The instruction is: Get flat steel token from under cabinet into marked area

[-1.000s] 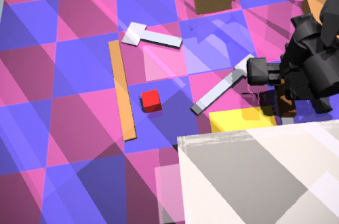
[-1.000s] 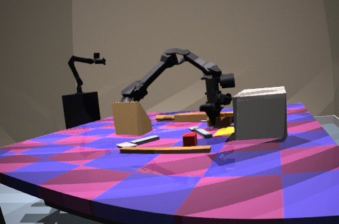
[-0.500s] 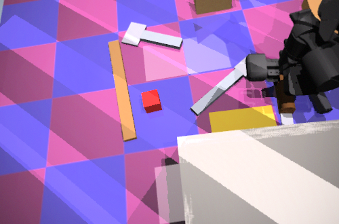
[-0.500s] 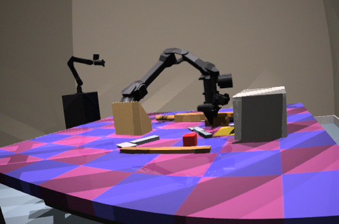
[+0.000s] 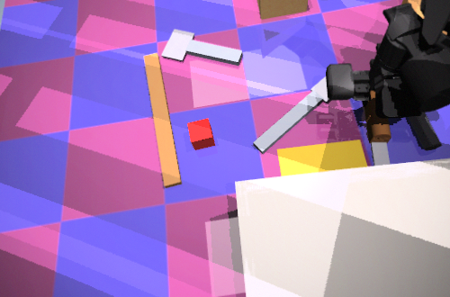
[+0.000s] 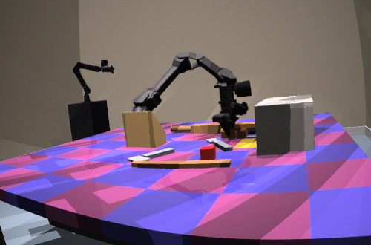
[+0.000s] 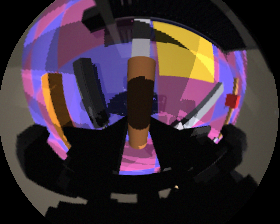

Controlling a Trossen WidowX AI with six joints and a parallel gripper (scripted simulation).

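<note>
My gripper tip is 60 mm to the right of the black screwdriver and 20 mm short of it. Also, from my gripper tip: wooden block (180 mm behind, 160 mm to the left, 10 mm above); grey paddle-ended bar (110 mm to the right, 40 mm behind); flat steel token (280 mm ahead, 110 mm to the right).
</note>
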